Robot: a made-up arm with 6 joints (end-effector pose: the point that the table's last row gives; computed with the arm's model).
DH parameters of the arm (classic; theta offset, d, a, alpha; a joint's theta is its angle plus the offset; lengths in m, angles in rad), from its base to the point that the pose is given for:
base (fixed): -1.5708 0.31 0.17 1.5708
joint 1: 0 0.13 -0.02 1.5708
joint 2: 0 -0.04 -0.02 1.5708
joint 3: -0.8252 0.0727 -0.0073 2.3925
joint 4: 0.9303 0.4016 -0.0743 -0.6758
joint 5: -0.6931 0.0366 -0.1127 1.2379
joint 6: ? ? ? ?
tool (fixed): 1.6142 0.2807 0 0
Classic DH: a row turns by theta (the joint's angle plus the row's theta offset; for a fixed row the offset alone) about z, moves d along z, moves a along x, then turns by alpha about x.
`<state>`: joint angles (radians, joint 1 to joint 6).
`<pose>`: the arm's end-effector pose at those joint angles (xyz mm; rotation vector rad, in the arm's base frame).
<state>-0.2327 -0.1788 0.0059 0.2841 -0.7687 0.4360</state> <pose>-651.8 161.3 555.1 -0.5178 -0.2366 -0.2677</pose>
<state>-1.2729 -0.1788 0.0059 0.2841 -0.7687 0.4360</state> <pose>-651.8 -213.8 719.7 0.5114 -0.0723 -0.3497</pose>
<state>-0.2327 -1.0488 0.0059 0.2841 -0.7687 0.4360</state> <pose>-740.8 -350.8 433.7 -0.3521 -0.6246 0.5078</pose>
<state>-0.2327 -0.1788 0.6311 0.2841 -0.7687 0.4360</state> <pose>-624.8 -36.5 740.7 0.0801 -0.0471 -0.2707</pose>
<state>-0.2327 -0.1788 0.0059 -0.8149 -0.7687 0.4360</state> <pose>-525.7 230.9 714.1 0.3534 -0.1944 -0.9620</pose>
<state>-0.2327 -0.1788 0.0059 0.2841 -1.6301 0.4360</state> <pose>-623.8 192.0 520.6 0.0617 -0.7529 -0.6732</pose>
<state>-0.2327 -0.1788 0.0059 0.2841 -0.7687 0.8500</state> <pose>-612.6 249.2 505.6 -0.8758 -0.2115 -0.4766</pose>
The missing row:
joint 6: -0.8087 0.2481 0.0476 -1.9656
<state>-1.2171 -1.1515 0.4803 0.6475 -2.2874 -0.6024</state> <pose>-450.3 -330.5 95.9 2.7474 -1.3393 0.3021</pose>
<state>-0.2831 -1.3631 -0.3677 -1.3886 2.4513 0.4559</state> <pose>-686.7 -361.5 577.0 -1.7794 0.1384 1.8676</pose>
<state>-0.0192 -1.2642 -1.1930 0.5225 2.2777 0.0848</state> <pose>-470.0 -342.4 -23.0 2.3516 -1.1678 1.1596</pose>
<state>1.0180 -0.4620 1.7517 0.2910 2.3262 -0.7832</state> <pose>-145.4 15.8 612.5 -0.8188 2.6541 1.1111</pose>
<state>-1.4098 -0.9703 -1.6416 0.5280 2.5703 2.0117</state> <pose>-745.6 169.4 198.3 1.7246 -0.9355 -1.2691</pose>
